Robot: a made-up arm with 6 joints. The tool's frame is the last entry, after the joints.
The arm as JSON. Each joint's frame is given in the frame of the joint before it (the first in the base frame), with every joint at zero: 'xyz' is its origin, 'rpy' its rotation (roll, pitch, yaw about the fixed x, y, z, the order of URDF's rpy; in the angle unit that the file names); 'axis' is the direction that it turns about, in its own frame. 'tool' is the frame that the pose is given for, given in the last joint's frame.
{
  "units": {
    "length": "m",
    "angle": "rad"
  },
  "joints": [
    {
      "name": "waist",
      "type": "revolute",
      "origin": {
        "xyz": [
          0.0,
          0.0,
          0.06
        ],
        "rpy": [
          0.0,
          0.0,
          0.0
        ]
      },
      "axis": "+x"
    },
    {
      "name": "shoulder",
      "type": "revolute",
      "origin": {
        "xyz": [
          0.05,
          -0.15,
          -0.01
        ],
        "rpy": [
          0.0,
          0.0,
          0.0
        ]
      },
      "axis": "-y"
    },
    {
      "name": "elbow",
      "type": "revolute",
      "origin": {
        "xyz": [
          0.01,
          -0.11,
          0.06
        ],
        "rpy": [
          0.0,
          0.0,
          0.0
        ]
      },
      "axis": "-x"
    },
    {
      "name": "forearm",
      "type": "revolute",
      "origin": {
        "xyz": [
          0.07,
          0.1,
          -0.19
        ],
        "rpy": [
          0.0,
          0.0,
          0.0
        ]
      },
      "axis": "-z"
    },
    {
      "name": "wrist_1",
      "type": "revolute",
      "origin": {
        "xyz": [
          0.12,
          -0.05,
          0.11
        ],
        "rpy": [
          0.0,
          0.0,
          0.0
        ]
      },
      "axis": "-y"
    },
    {
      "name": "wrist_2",
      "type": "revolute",
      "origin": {
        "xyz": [
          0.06,
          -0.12,
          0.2
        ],
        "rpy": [
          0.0,
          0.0,
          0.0
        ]
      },
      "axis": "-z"
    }
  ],
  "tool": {
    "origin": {
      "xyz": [
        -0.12,
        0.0,
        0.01
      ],
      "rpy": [
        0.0,
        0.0,
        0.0
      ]
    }
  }
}
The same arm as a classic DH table. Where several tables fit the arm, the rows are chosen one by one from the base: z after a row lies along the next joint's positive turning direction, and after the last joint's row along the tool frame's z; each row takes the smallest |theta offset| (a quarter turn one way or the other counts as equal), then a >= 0, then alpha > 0; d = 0 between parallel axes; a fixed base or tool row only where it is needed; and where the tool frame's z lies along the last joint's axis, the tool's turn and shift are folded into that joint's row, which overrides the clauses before.
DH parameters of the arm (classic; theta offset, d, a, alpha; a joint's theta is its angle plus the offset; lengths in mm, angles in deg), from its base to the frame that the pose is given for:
base (fixed): 90.00 60.0 0.0 90.00
waist: -90.00 50.0 10.0 90.00
shoulder: 0.00 260.0 -60.0 90.00
elbow: -90.00 -80.0 100.0 -90.00
forearm: 90.00 80.0 120.0 -90.00
wrist_1: 0.00 170.0 60.0 90.00
wrist_2: 0.00 0.0 -120.0 180.00
tool (fixed): 0.00 210.0 0.0 0.00

